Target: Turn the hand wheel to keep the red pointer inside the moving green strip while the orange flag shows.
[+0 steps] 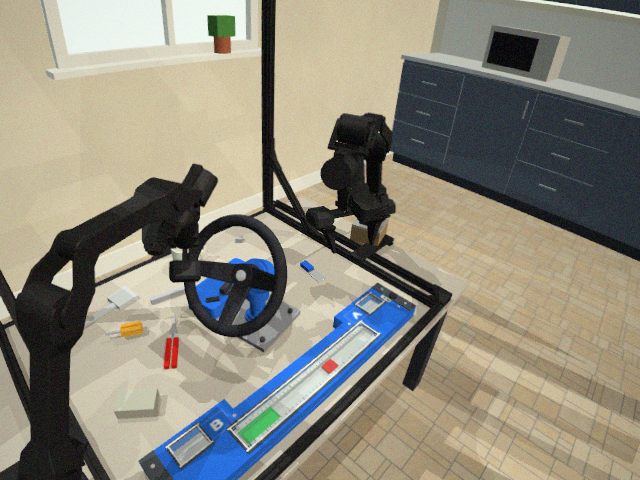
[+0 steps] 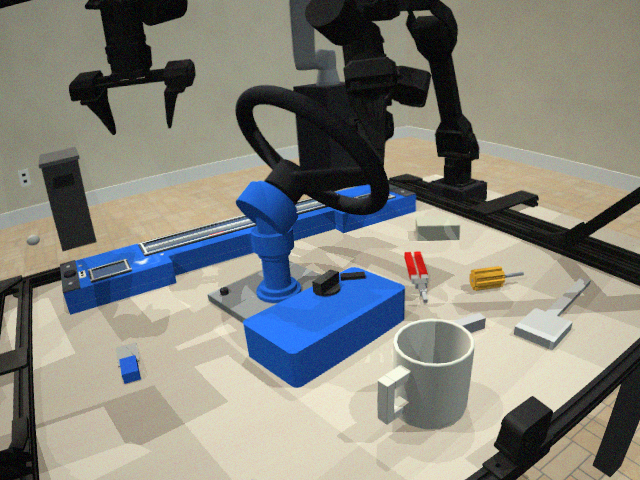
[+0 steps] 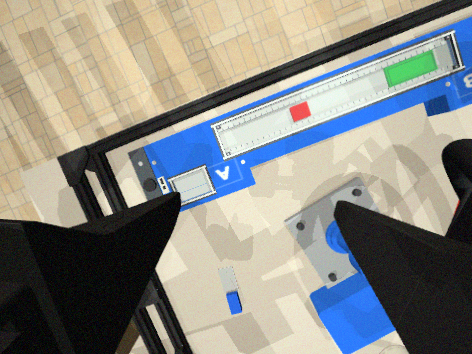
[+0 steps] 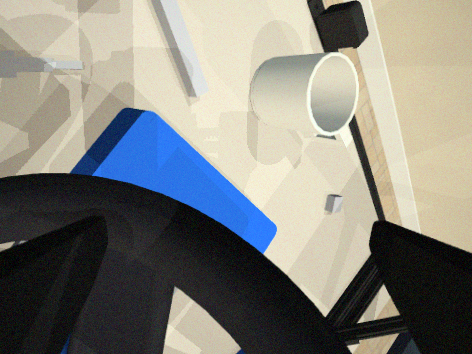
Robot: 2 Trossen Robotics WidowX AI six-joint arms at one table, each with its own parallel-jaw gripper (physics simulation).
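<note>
The black hand wheel stands tilted on a blue pedestal. My right gripper is open. Its fingers stand on either side of the wheel's rim without closing on it. My left gripper is open and empty, high above the table's corner near the gauge's A end. On the blue gauge the red pointer sits near the middle. It is well apart from the green strip near the B end. I see no orange flag.
A blue box with a black knob lies beside the pedestal. A grey mug, red pliers, a yellow screwdriver, a grey block and a small blue block lie around.
</note>
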